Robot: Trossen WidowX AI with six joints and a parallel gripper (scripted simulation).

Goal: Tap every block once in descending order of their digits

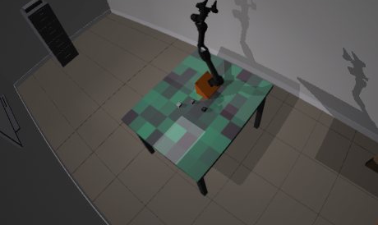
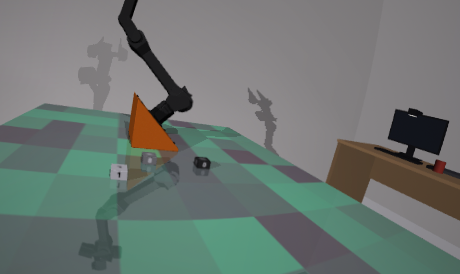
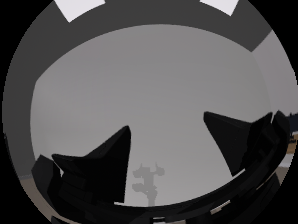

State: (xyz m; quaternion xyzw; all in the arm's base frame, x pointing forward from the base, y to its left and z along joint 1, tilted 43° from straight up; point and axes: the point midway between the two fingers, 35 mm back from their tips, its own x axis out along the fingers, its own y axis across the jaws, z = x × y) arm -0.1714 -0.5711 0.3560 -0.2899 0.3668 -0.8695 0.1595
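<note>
Now: gripper tip 51 cm short of the grey block, 17 cm to the right of it and 70 cm above it. The rest, counted from my gripper tip: black block: 50 cm ahead, 30 cm to the left, 70 cm below; white block: 61 cm ahead, 10 cm to the left, 70 cm below.
</note>
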